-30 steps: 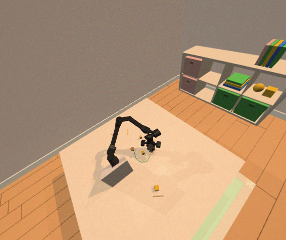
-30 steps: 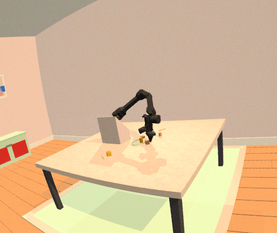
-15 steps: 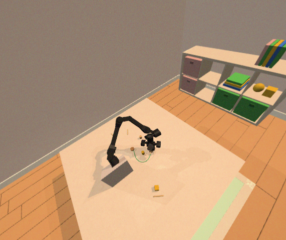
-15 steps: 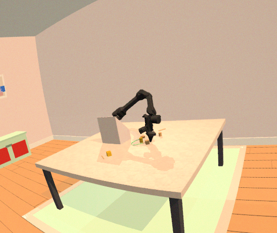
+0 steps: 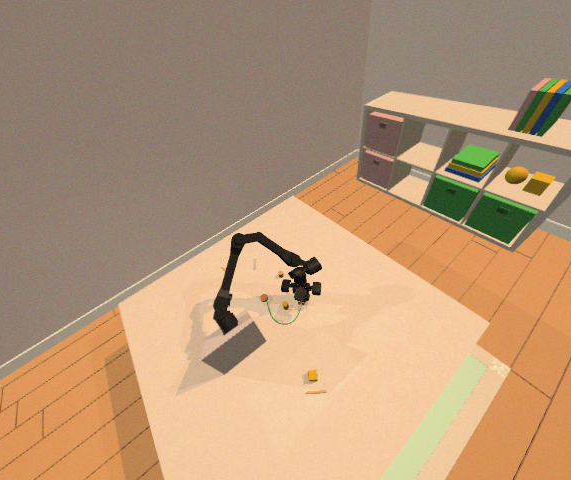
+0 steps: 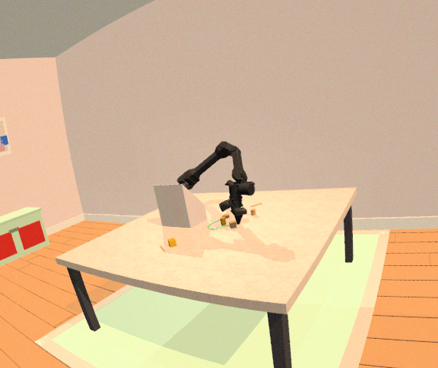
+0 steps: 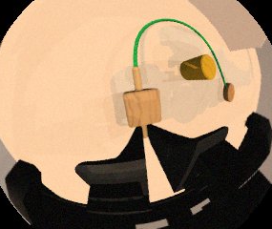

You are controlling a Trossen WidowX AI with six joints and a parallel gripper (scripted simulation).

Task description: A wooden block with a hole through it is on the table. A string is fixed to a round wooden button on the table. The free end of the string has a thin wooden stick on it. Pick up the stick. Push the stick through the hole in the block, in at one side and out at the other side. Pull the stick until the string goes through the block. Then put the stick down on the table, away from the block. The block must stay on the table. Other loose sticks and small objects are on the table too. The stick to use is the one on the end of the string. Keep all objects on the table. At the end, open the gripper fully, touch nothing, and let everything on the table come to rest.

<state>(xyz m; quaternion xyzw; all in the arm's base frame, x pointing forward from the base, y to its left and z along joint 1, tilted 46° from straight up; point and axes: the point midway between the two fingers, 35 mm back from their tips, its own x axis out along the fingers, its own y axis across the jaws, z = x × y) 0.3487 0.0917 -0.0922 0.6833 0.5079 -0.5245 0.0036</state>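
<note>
My gripper tip is 20 mm to the left of the wooden block, 20 mm past it and 10 mm below it. Also, from my gripper tip: thin wooden stick: 30 mm to the right, 30 mm behind, 10 mm above; then wooden cylinder: 170 mm to the left, 10 mm behind, 10 mm above; then yellow cylinder: 100 mm behind, 10 mm to the left, 10 mm above.
</note>
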